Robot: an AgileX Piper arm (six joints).
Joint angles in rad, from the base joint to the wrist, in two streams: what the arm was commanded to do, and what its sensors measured. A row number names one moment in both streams.
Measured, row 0:
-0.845 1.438 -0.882 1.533 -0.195 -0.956
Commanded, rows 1 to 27:
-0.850 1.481 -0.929 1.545 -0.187 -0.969
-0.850 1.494 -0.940 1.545 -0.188 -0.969
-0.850 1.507 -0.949 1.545 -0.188 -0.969
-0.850 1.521 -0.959 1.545 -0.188 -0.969
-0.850 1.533 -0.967 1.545 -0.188 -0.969
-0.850 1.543 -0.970 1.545 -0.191 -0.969
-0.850 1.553 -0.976 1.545 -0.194 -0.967
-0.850 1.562 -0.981 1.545 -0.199 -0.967
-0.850 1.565 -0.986 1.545 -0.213 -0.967
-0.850 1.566 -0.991 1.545 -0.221 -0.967
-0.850 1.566 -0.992 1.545 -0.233 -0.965
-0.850 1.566 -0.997 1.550 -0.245 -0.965
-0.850 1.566 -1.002 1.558 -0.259 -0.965
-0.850 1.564 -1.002 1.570 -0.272 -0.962
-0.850 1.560 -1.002 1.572 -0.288 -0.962
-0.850 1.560 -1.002 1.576 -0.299 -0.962
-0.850 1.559 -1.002 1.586 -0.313 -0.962
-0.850 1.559 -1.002 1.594 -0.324 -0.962
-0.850 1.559 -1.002 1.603 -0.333 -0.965
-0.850 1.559 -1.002 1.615 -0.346 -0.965
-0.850 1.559 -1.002 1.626 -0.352 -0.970
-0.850 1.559 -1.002 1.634 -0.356 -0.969
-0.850 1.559 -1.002 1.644 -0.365 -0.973
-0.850 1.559 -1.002 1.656 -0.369 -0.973
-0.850 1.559 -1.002 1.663 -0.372 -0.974
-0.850 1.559 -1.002 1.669 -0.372 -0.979
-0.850 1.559 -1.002 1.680 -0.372 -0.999
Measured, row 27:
-0.845 1.570 -0.993 1.632 -0.334 -0.962
